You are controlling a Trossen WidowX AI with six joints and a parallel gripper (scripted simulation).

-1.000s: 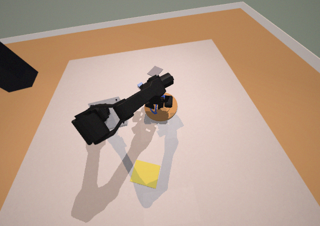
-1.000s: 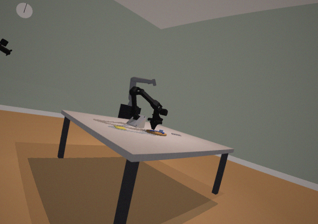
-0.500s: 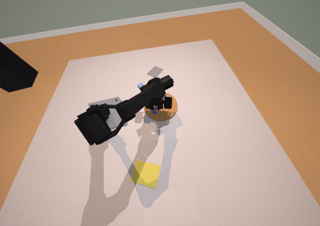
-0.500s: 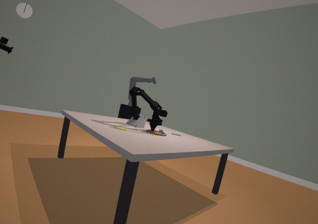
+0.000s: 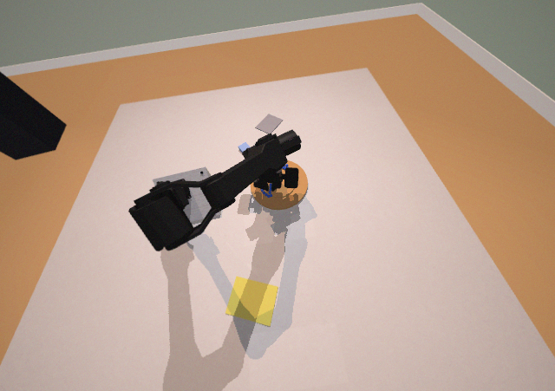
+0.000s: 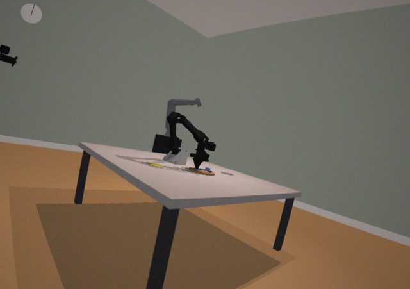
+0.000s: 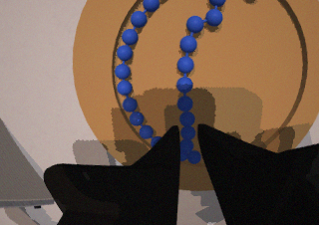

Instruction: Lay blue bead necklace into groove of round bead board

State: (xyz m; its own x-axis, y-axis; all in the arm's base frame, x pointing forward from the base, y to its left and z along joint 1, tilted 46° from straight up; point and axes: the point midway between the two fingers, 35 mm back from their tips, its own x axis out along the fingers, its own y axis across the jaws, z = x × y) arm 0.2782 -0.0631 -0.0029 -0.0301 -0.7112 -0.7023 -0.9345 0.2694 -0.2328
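My gripper tip is 4 cm short of the round bead board, 2 cm to the right of it and 1 cm above it. Also, from my gripper tip: yellow square patch (30 cm to the right, 13 cm behind, 1 cm below); flat grey tile (33 cm to the left, 7 cm ahead, 1 cm below); light blue cube (22 cm to the left, 5 cm behind, 1 cm below).
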